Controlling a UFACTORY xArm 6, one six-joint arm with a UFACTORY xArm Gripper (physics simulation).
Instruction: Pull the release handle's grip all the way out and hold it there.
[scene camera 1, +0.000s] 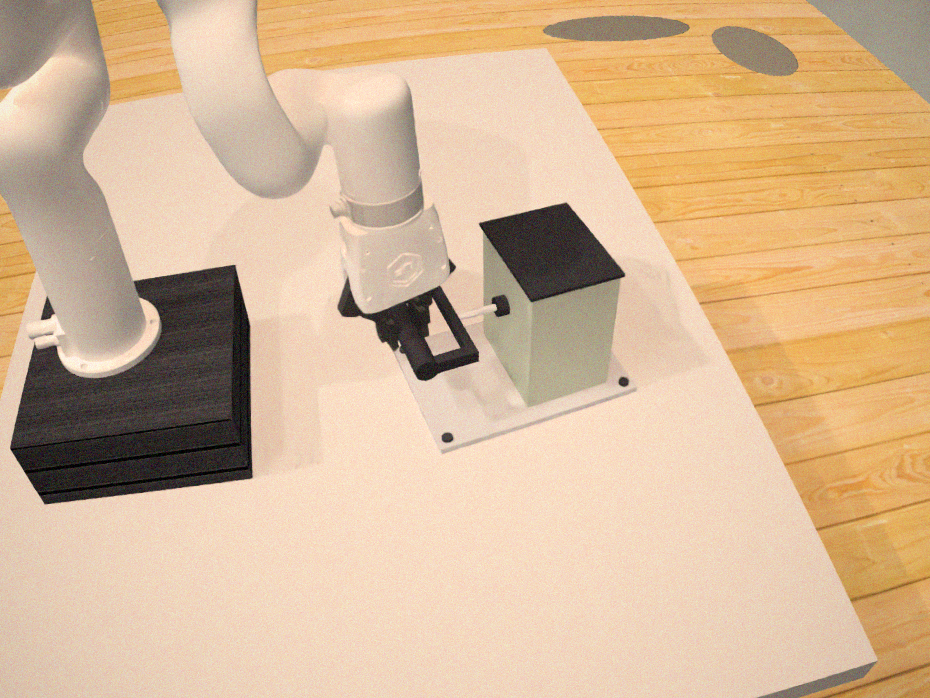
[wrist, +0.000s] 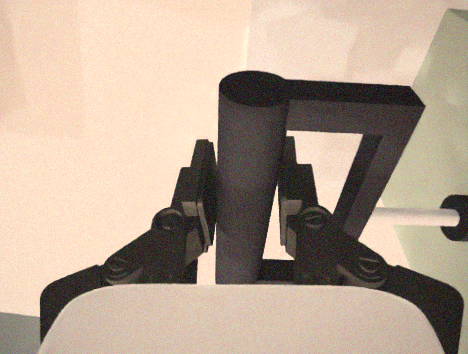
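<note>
The release handle's grip (scene camera 1: 419, 353) (wrist: 248, 175) is a thick dark bar on a rectangular dark frame (scene camera 1: 452, 324) (wrist: 350, 116). My gripper (scene camera 1: 405, 330) (wrist: 246, 161) is shut on the grip, one finger on each side of it. A pale rod (scene camera 1: 477, 311) (wrist: 417, 216) runs from the frame to a black collar (scene camera 1: 501, 305) (wrist: 456, 218) on the side of the pale green box (scene camera 1: 570, 338) (wrist: 440, 125). A length of the rod shows between frame and collar. The grip's far end is hidden behind the gripper.
The green box has a black lid (scene camera 1: 552, 249) and stands on a pale base plate (scene camera 1: 480, 420) with dark screws at its corners. The plate lies on a cream table top (scene camera 1: 450, 563). The arm's base stands on a black block (scene camera 1: 135, 405) at the left.
</note>
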